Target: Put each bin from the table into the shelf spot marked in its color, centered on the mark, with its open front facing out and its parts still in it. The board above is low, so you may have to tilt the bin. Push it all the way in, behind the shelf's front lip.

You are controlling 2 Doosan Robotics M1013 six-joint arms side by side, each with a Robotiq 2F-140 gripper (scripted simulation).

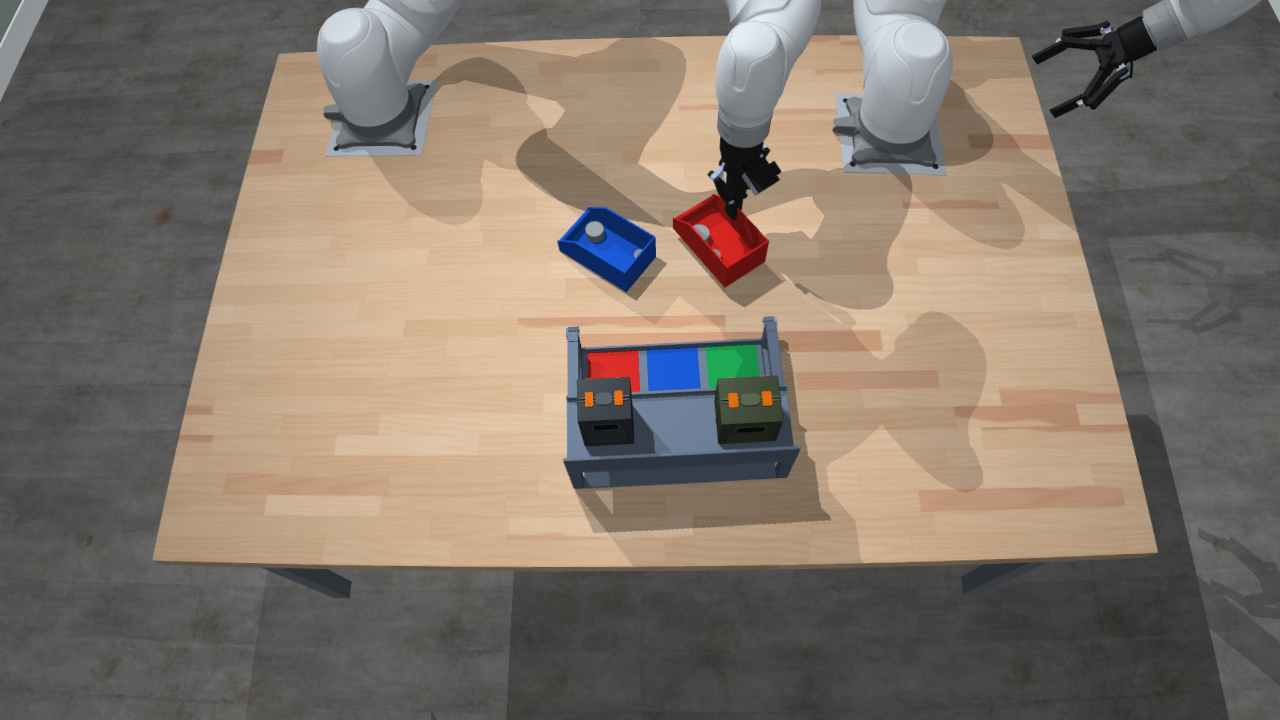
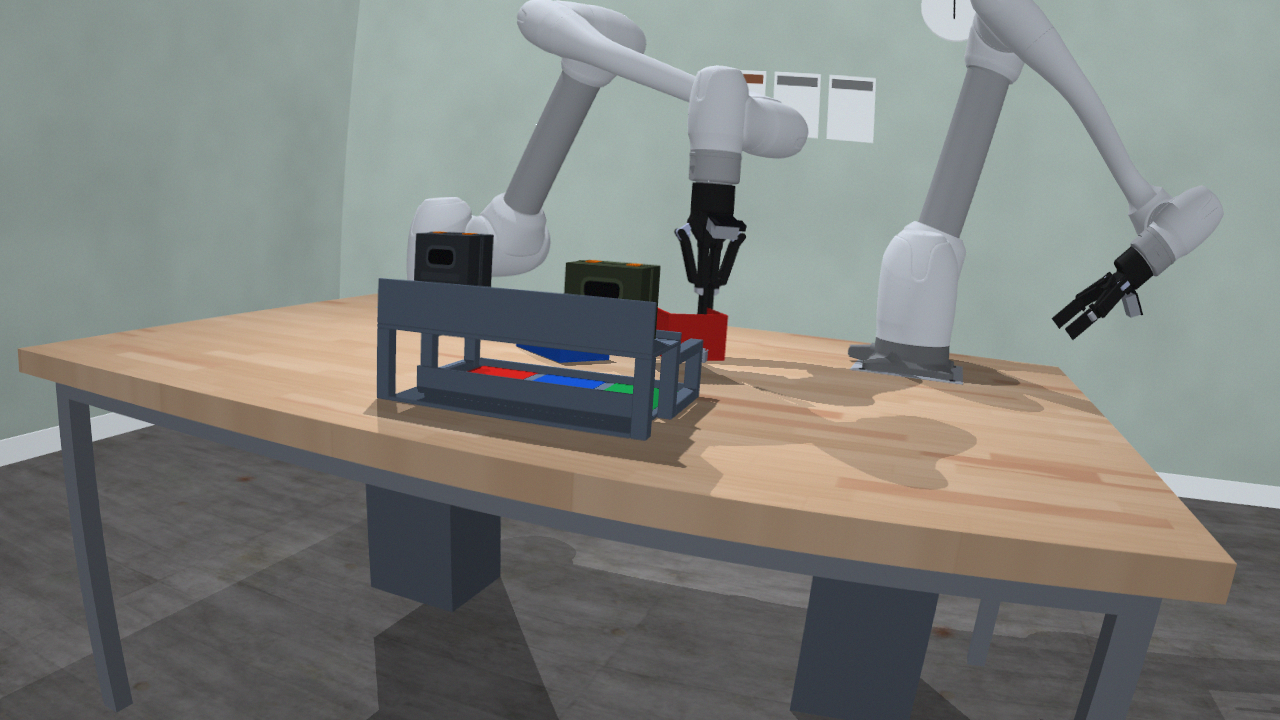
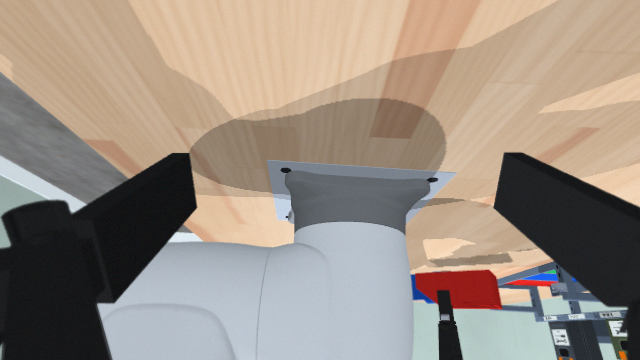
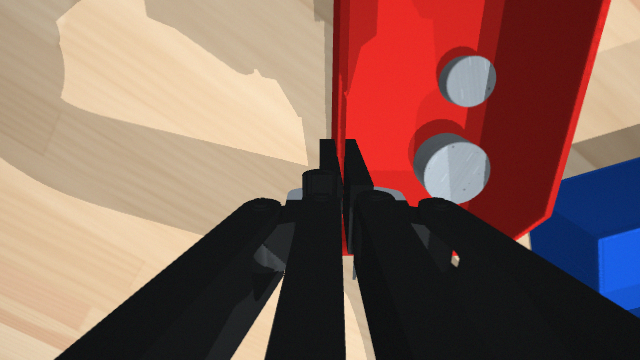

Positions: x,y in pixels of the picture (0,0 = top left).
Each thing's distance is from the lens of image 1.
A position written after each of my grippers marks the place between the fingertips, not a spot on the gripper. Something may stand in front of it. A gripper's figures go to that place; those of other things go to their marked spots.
my left gripper (image 1: pixel 1043 86): 196 cm
my right gripper (image 1: pixel 732 213): 163 cm
red bin (image 1: pixel 734 239): 164 cm
blue bin (image 1: pixel 622 238): 168 cm
